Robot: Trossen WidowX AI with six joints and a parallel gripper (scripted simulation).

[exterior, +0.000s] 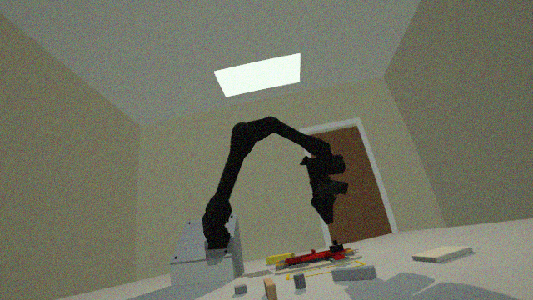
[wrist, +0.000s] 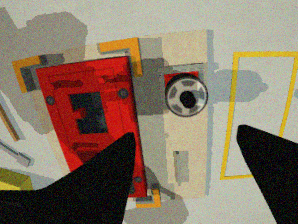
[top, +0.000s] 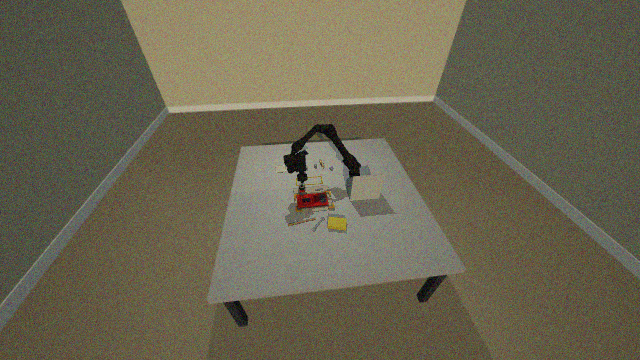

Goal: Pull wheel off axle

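My gripper tip is now 6 cm past the grey base block, 8 cm to the right of it and 10 cm above it. Round my gripper tip: flat tan slab (16 cm ahead, 26 cm to the right, 11 cm below); yellow block (20 cm behind, 30 cm to the left, 10 cm below); wooden stick (1 cm ahead, 26 cm to the left, 11 cm below).
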